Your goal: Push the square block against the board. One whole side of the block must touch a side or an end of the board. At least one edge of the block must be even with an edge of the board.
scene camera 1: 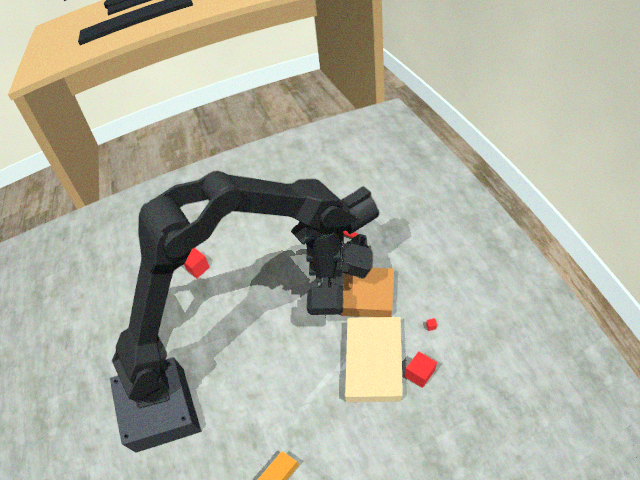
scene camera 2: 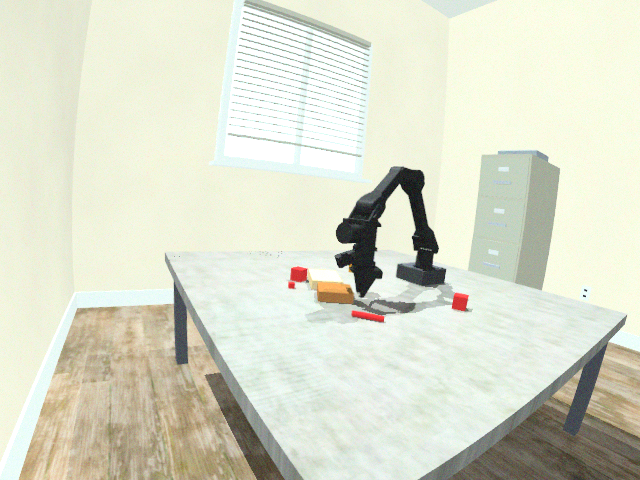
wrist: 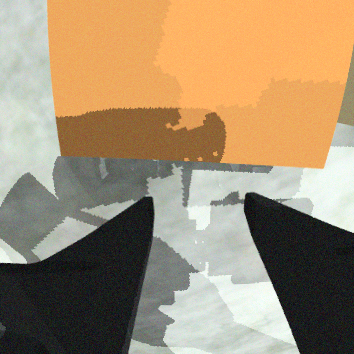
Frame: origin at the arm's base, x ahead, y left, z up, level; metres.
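Seen in the pictures: gripper, fingertip midpoint: [scene camera 2: 359, 294] [wrist: 198, 202]; arm's base at its link origin: [scene camera 1: 151, 389] [scene camera 2: 423, 267].
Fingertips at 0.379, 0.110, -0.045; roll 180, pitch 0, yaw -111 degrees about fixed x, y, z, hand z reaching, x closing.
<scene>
Offsets run from my fingertips to a thing's top centre, as dx, dy, dz. "spot": to the spot under its first point.
The orange square block {+0.070, -0.029, +0.018} [scene camera 1: 374, 295] [scene camera 2: 334, 293] [wrist: 210, 55] lies flat off one short end of the cream board {+0.025, -0.169, +0.018} [scene camera 1: 373, 356] [scene camera 2: 324, 276]. In scene camera 1 their facing sides look nearly parallel with a very thin gap; contact is unclear. The block's right edge sits slightly left of the board's right edge. My gripper [scene camera 1: 325, 306] [scene camera 2: 362, 294] [wrist: 198, 202] is partly open and empty, fingers down and low beside the block's left side. In the wrist view the block's near edge lies just beyond both fingertips. The gripper hides the block's left edge in scene camera 1.
A red cube {+0.092, -0.226, +0.029} [scene camera 1: 421, 368] [scene camera 2: 298, 273] and a tiny red cube {+0.155, -0.144, +0.005} [scene camera 1: 431, 324] [scene camera 2: 291, 284] are right of the board. Another red cube {-0.247, +0.176, +0.029} [scene camera 1: 196, 262] [scene camera 2: 460, 301] is near the arm. A red cylinder {+0.079, +0.146, +0.003} [scene camera 1: 350, 234] [scene camera 2: 367, 316] lies behind the block. An orange bar {spot: -0.195, -0.308, +0.020} [scene camera 1: 279, 466] is at the front.
</scene>
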